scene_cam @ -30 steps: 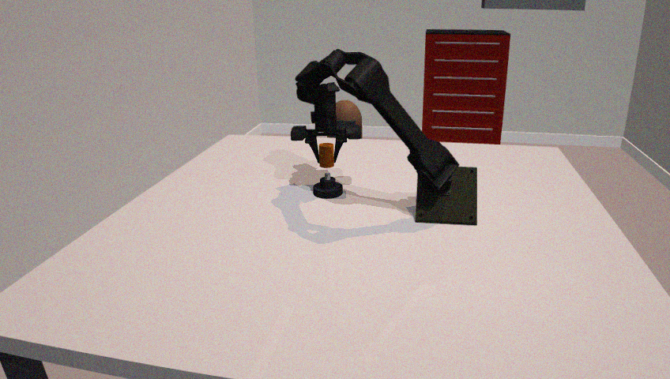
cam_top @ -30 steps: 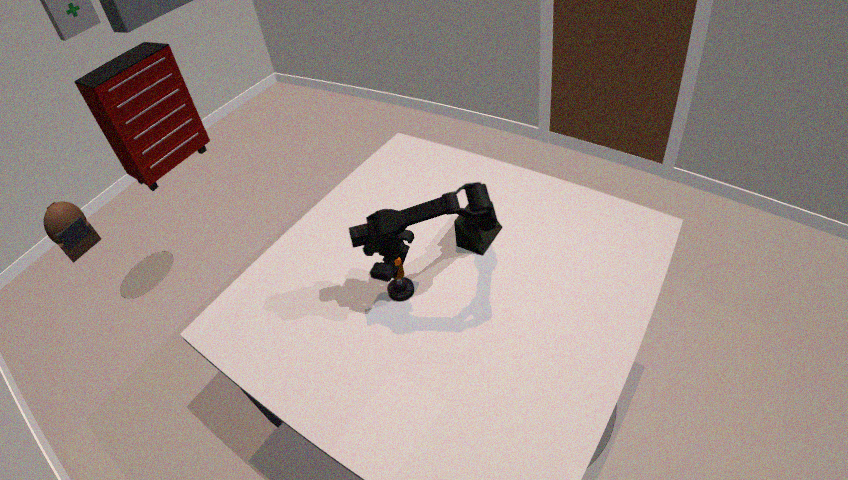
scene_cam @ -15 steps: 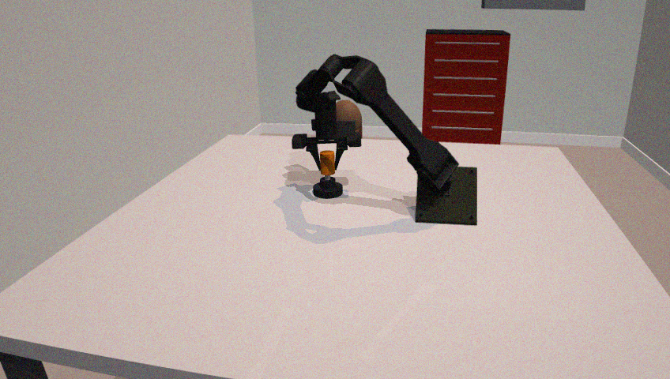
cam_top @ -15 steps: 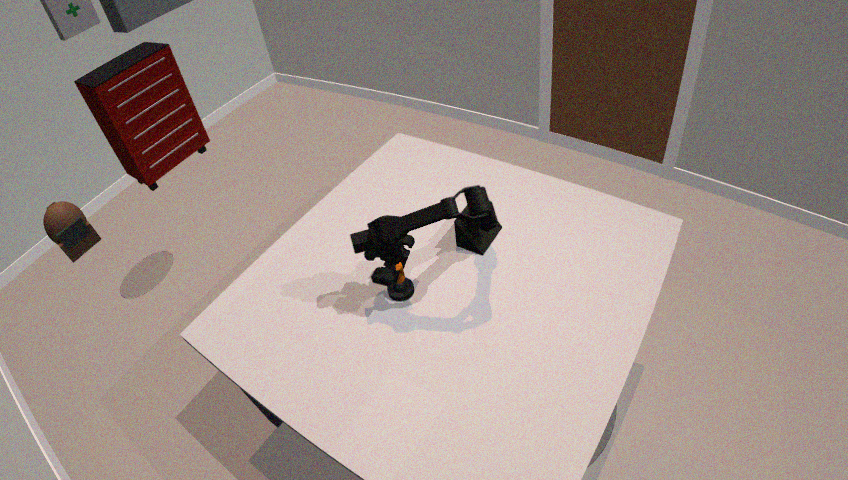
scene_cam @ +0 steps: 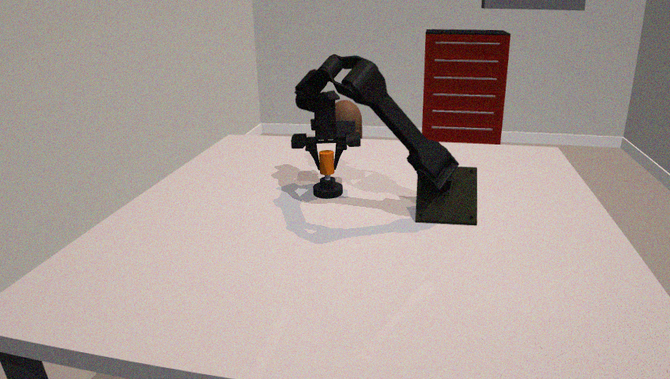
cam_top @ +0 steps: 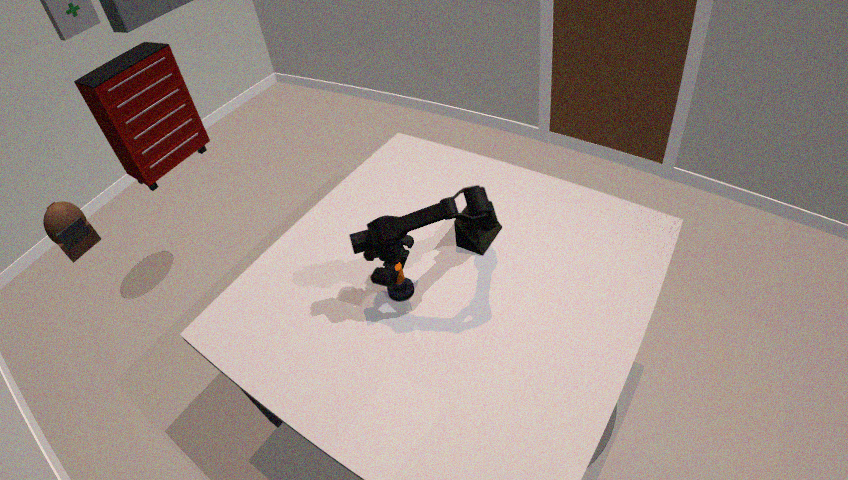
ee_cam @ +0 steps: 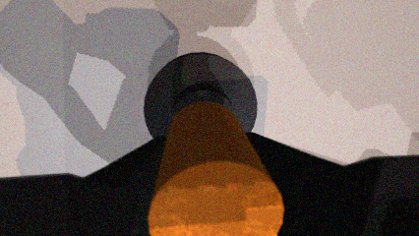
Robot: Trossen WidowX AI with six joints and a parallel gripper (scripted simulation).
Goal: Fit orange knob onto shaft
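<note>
My gripper tip is 30 mm below the orange knob. Round my gripper tip: round black pedestal (40 mm below).
</note>
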